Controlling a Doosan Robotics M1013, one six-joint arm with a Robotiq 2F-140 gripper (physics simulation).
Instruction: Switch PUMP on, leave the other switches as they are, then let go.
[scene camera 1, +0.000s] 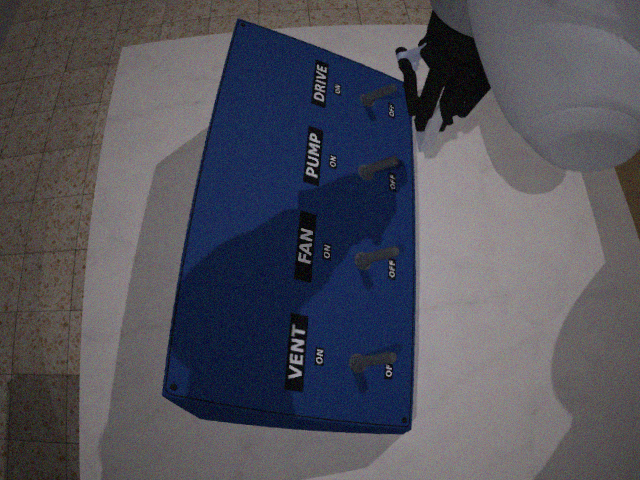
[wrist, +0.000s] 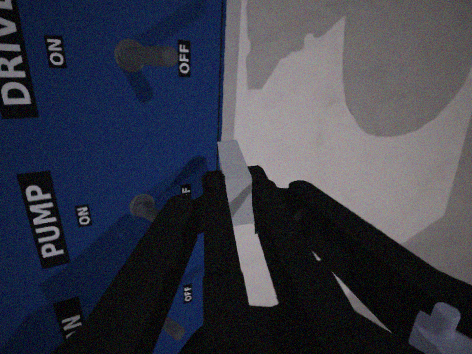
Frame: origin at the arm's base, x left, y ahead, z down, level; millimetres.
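Where they show: gripper, between the fingertips: (scene camera 1: 422, 142) (wrist: 228, 158).
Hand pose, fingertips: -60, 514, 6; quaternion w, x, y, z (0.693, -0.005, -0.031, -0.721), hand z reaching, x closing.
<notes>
Each offset is from my fingertips to the top centre of the thing, as dx, dy, dz. Level surfaces: height alone.
A blue panel (scene camera 1: 248, 155) (wrist: 100, 130) bears four grey toggle levers. The PUMP lever {+43, +60, -29} (scene camera 1: 378, 168) (wrist: 143, 206) leans to its OFF side; in the wrist view its outer part is hidden behind a finger. The DRIVE lever {-77, +49, -29} (scene camera 1: 378, 96) (wrist: 147, 55), the FAN lever {+162, +70, -29} (scene camera 1: 377, 257) (wrist: 174, 328) and the VENT lever {+282, +81, -29} (scene camera 1: 373, 360) also lean to OFF. My gripper (scene camera 1: 428, 140) (wrist: 228, 158) is shut and empty. In the scene view its pale fingertips are just beyond the panel's OFF-side edge, between the DRIVE and PUMP levers, apart from both.
The panel rests on a pale table {dz +102} (scene camera 1: 491, 310) (wrist: 310, 150). The large light-grey arm (scene camera 1: 563, 77) is at the upper right in the scene view. Dark shadows fall across the panel and the table. A speckled tiled floor (scene camera 1: 46, 180) shows at the left.
</notes>
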